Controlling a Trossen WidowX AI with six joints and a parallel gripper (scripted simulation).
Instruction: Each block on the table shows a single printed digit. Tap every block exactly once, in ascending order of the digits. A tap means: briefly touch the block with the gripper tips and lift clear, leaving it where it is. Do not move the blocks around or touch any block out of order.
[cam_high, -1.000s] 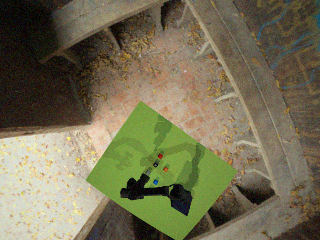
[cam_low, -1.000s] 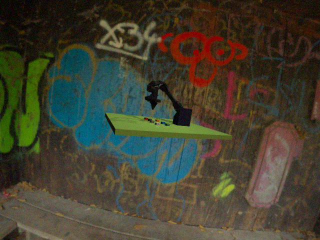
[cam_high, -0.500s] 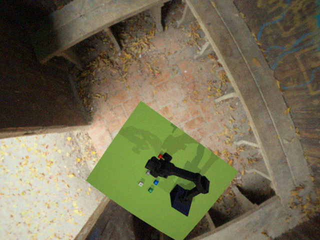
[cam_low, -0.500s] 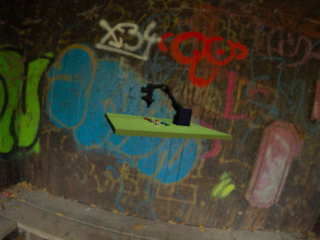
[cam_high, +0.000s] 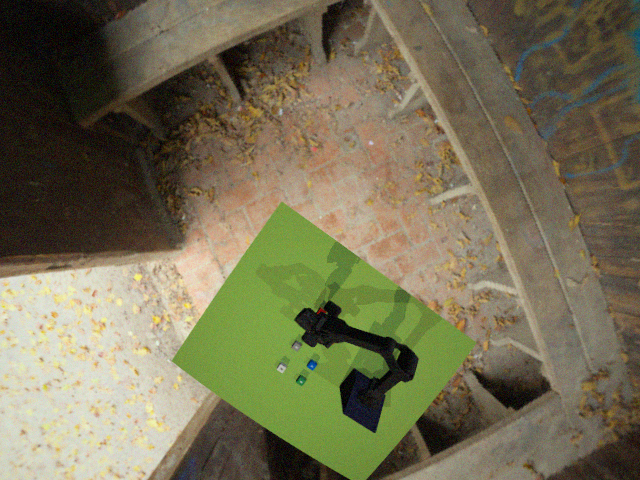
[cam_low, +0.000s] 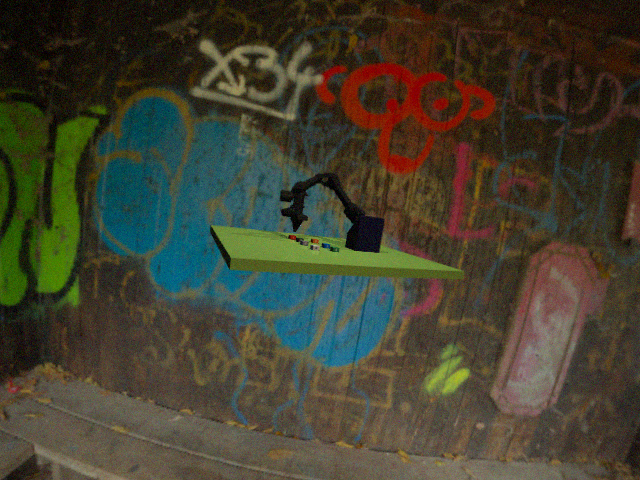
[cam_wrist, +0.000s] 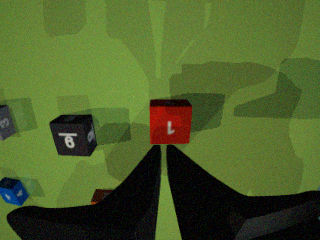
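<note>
Right now my gripper tip is 10 mm short of the red block, 10 mm to the left of it and 30 mm above it. From my gripper tip the other things lie so: black block (80 mm to the left, 30 mm below); then grey block (20 mm ahead, 180 mm to the left, 30 mm below); then orange block (100 mm behind, 70 mm to the left, 30 mm below).
</note>
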